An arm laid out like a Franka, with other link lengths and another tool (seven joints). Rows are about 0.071 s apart.
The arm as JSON. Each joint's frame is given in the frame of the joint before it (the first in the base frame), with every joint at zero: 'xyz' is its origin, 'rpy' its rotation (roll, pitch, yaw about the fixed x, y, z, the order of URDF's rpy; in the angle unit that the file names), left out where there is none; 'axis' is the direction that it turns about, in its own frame. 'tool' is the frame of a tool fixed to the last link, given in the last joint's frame.
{
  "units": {
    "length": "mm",
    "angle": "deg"
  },
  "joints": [
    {
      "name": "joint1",
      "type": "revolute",
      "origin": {
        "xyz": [
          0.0,
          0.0,
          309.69
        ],
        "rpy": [
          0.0,
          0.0,
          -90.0
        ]
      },
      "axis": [
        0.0,
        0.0,
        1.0
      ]
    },
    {
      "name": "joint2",
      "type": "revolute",
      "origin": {
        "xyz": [
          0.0,
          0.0,
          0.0
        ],
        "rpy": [
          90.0,
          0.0,
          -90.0
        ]
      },
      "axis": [
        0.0,
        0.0,
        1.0
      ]
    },
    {
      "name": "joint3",
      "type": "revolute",
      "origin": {
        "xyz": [
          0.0,
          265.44,
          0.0
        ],
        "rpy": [
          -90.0,
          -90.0,
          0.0
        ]
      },
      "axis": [
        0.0,
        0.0,
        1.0
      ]
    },
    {
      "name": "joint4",
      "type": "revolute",
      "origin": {
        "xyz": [
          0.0,
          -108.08,
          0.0
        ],
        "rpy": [
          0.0,
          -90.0,
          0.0
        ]
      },
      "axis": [
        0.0,
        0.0,
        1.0
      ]
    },
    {
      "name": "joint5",
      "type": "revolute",
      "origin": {
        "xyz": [
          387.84,
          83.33,
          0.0
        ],
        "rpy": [
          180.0,
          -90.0,
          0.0
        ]
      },
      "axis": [
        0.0,
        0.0,
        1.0
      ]
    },
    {
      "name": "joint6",
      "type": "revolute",
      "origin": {
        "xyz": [
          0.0,
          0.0,
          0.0
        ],
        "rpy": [
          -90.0,
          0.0,
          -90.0
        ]
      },
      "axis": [
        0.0,
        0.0,
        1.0
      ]
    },
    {
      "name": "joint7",
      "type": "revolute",
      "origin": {
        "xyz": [
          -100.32,
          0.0,
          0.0
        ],
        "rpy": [
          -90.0,
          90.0,
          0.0
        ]
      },
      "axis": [
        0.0,
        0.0,
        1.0
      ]
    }
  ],
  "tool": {
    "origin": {
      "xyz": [
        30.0,
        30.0,
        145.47
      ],
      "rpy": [
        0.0,
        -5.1,
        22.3
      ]
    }
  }
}
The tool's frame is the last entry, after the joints.
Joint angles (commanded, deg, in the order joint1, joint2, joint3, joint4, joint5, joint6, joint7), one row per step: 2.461 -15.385 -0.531 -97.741 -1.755 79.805 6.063; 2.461 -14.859 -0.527 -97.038 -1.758 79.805 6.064; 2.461 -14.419 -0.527 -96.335 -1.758 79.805 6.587; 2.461 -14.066 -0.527 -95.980 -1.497 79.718 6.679; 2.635 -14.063 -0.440 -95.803 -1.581 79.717 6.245; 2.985 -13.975 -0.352 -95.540 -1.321 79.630 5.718; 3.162 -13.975 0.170 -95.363 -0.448 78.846 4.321; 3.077 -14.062 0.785 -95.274 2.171 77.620 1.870; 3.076 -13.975 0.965 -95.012 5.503 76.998 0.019; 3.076 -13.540 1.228 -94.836 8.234 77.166 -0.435; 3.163 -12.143 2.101 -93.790 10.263 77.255 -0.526; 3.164 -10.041 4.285 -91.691 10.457 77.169 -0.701; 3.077 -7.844 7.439 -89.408 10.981 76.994 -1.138; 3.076 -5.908 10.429 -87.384 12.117 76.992 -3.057; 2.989 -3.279 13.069 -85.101 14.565 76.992 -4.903; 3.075 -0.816 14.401 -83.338 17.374 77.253 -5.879; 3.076 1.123 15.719 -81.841 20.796 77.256 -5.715
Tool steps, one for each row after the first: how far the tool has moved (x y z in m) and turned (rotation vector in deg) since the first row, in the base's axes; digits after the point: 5 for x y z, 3 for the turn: 0.00266 0.00013 0.00122 -0.003 -0.177 0.001; 0.00516 -0.00009 0.00323 -0.018 -0.455 -0.523; 0.00669 0.00068 0.00290 0.230 -0.363 -0.582; 0.00635 0.00321 0.00438 0.151 -0.528 0.098; 0.00595 0.00847 0.00575 0.412 -0.592 1.094; 0.00238 0.01866 0.00588 1.190 0.076 3.284; -0.00388 0.03288 0.00618 3.720 1.219 6.645; -0.00741 0.04532 0.00871 7.060 1.673 9.233; -0.00645 0.05618 0.00885 9.729 1.764 10.366; -0.00196 0.07199 0.00668 11.578 2.119 11.682; 0.00316 0.09535 0.00415 11.439 2.438 14.045; 0.00460 0.12856 0.00193 11.656 2.863 17.630; 0.00208 0.16263 0.00119 12.804 3.058 22.717; 0.00130 0.19538 -0.00203 15.639 3.720 27.446; 0.00399 0.21708 -0.00644 19.029 4.413 30.095; 0.00348 0.23819 -0.00728 22.898 5.317 31.592
